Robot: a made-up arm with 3 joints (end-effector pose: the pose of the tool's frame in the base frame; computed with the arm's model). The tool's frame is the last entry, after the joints.
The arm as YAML. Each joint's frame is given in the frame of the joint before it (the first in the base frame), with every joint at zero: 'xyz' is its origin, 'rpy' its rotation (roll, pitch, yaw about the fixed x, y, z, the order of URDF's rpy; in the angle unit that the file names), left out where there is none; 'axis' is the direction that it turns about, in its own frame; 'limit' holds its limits. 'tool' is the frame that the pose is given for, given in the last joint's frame.
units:
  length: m
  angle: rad
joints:
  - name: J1
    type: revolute
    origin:
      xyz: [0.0, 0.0, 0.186]
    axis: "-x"
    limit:
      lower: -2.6
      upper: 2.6
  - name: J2
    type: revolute
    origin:
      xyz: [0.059, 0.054, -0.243]
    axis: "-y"
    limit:
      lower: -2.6
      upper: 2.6
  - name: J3
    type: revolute
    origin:
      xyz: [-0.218, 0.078, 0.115]
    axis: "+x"
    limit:
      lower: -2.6
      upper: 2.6
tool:
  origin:
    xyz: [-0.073, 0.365, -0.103]
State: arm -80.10 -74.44 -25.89
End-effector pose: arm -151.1 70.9 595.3 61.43 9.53 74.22
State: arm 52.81 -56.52 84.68
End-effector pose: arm 289.6 368.1 128.4 17.39 30.28 -50.30
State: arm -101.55 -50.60 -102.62
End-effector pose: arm -294.7 163.4 170.1 -5.23 -8.90 50.02
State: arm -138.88 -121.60 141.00
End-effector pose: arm 573.2 208.6 292.9 -159.97 -39.91 133.09
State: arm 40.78 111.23 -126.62
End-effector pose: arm 273.0 -435.8 -61.5 120.61 -44.90 120.74
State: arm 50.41 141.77 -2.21
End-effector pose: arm 288.8 -10.8 -462.4 -125.22 -23.23 148.74
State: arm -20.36 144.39 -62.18
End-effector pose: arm 444.6 269.2 67.9 93.29 -33.09 -166.01
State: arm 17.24 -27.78 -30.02
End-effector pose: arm -271.5 305.8 -166.6 -49.35 26.43 -8.87
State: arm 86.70 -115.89 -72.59
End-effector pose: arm -51.5 142.1 51.0 -164.03 2.97 -115.93
